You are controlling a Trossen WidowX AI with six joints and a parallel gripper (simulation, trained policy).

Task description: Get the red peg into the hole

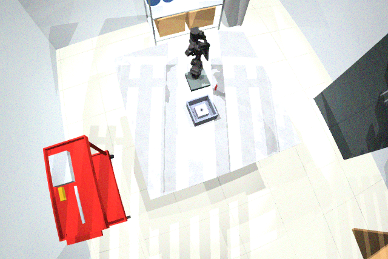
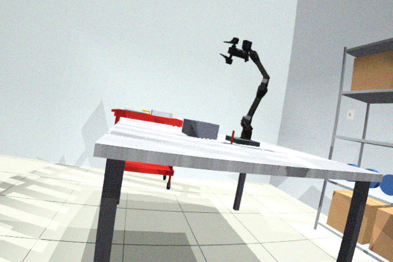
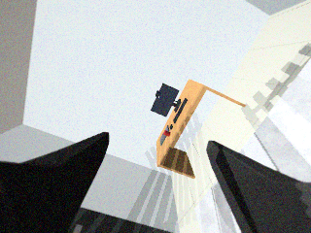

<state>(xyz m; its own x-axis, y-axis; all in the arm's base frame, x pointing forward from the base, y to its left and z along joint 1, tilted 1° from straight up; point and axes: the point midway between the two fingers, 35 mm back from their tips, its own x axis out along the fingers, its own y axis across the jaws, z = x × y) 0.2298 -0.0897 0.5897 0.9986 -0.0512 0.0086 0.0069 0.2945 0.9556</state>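
The red peg is 58 cm below my gripper tip, 19 cm to the left of it and 9 cm behind it. Also, from my gripper tip: grey box 60 cm below, 5 cm ahead.
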